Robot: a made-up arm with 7 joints.
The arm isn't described. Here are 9 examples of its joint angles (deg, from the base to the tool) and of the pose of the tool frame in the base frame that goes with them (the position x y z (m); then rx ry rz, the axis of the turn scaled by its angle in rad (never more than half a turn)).
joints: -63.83 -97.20 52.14 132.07 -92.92 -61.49 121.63
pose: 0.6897 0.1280 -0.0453 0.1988 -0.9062 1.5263
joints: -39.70 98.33 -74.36 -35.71 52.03 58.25 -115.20
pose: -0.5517 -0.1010 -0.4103 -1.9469 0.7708 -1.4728
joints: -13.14 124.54 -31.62 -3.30 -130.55 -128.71 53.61
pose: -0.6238 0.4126 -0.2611 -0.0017 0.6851 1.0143
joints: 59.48 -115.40 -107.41 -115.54 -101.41 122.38 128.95
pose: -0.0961 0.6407 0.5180 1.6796 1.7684 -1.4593
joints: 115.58 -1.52 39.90 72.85 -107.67 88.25 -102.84
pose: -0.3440 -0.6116 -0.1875 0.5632 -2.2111 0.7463
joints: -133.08 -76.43 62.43 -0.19 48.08 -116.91 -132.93
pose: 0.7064 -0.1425 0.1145 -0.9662 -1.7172 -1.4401
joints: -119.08 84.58 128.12 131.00 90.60 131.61 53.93
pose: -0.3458 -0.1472 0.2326 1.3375 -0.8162 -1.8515
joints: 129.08 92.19 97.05 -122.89 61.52 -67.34 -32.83
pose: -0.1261 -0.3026 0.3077 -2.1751 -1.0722 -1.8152
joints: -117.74 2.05 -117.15 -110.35 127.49 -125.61 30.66
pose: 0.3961 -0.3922 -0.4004 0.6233 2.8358 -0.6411
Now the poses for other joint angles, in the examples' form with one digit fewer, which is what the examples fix.
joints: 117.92 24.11 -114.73 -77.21 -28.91 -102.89 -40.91
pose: -0.019 -1.183 -0.054 -1.141 -0.099 -2.375
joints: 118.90 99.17 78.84 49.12 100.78 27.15 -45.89
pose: 0.187 0.160 0.000 -0.214 -0.710 1.072
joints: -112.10 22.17 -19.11 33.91 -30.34 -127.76 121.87
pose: 0.029 -0.511 0.292 1.466 -1.410 1.133
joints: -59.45 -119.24 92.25 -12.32 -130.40 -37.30 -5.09
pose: 0.126 -0.344 0.664 -0.069 1.036 2.690
